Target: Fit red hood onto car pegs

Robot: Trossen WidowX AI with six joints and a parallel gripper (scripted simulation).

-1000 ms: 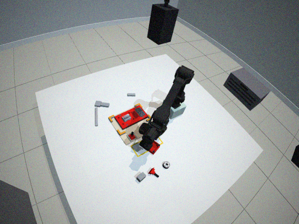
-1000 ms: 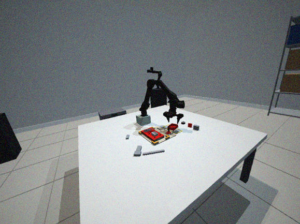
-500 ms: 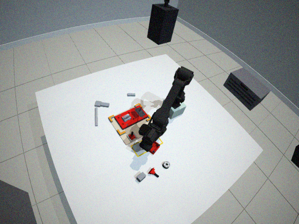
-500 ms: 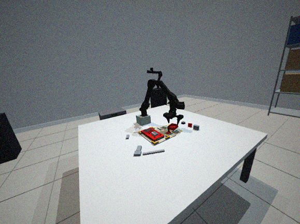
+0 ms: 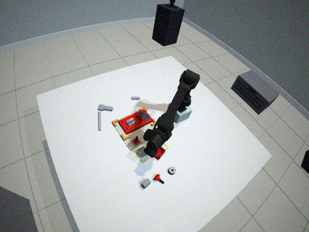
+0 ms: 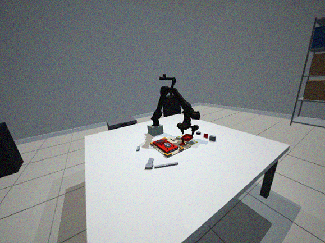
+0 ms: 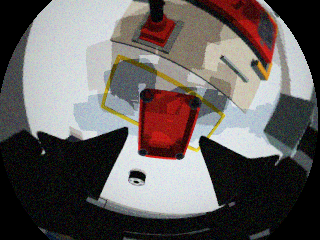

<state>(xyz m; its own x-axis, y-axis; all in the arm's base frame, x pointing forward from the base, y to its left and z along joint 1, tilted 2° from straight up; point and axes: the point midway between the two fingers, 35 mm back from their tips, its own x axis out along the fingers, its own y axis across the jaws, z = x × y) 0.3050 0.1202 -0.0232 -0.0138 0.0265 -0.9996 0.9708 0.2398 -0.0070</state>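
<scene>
Now: gripper tip 2 cm above the red hood. From my gripper tip the other things lie so: grey engine block 23 cm to the right, 1 cm below, 1 cm ahead.
</scene>
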